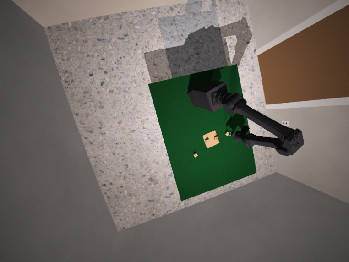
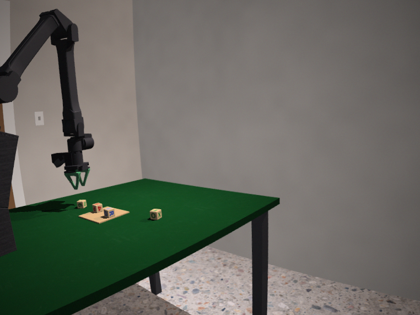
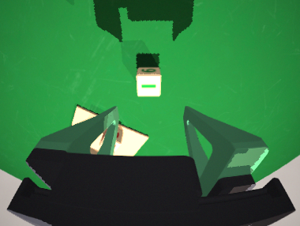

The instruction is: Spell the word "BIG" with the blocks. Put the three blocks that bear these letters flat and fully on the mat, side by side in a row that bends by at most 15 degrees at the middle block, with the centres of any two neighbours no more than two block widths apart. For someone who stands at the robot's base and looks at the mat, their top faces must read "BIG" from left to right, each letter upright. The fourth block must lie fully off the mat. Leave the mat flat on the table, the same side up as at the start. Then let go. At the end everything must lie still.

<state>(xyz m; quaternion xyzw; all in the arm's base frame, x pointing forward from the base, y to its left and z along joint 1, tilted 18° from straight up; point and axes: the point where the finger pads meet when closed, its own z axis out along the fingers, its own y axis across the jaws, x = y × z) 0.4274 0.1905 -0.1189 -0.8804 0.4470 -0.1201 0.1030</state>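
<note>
Right now my hand is 80 mm above the I block. Also, from my hand: tan mat (10 mm ahead, 170 mm to the right, 90 mm below); then B block (10 mm ahead, 130 mm to the right, 70 mm below).
</note>
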